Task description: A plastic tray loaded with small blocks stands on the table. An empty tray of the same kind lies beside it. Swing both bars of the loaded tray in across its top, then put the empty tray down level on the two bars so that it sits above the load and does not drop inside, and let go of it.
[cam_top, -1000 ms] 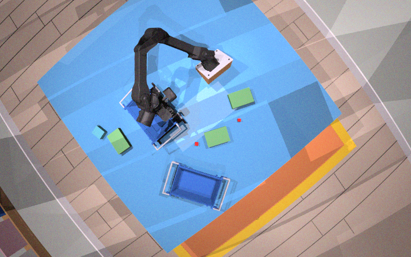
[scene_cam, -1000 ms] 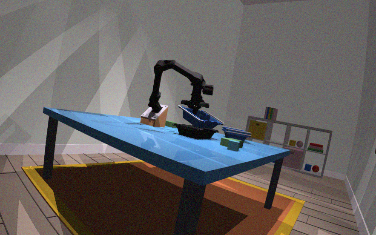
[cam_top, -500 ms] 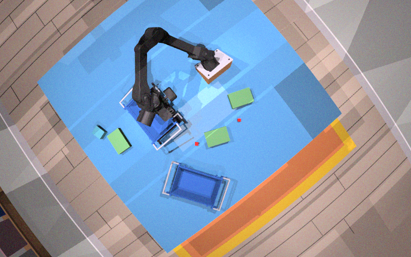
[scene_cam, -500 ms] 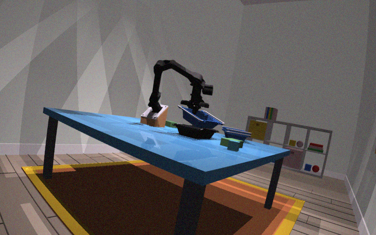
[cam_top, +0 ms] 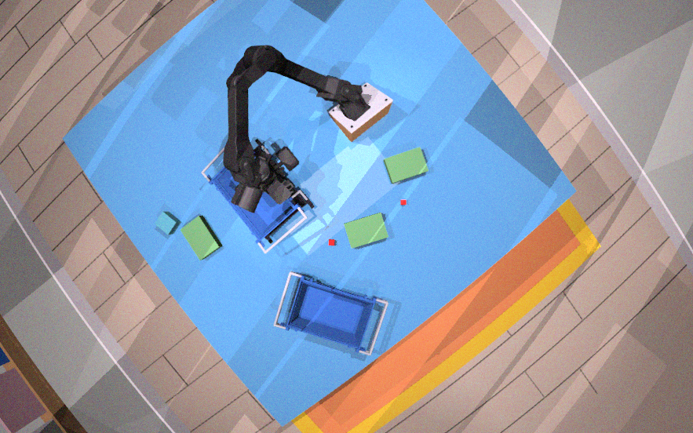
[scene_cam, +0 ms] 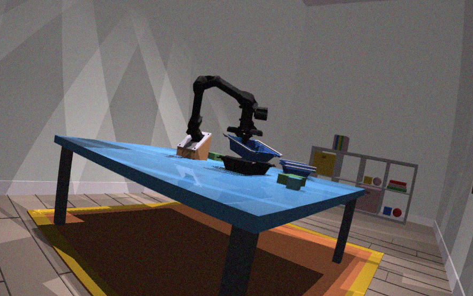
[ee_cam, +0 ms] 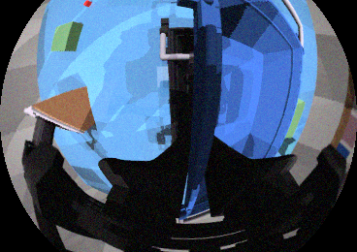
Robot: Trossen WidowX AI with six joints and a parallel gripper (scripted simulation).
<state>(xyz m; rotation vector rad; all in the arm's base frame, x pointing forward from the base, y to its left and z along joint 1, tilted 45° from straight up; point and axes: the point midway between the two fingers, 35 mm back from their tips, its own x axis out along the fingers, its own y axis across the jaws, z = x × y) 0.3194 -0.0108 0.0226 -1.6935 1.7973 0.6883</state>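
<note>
The blue plastic tray lies 70 mm ahead of my gripper tip and 10 mm above it. The rest, counted from my gripper tip: teal cube: 360 mm ahead, 150 mm to the right, 90 mm below.
</note>
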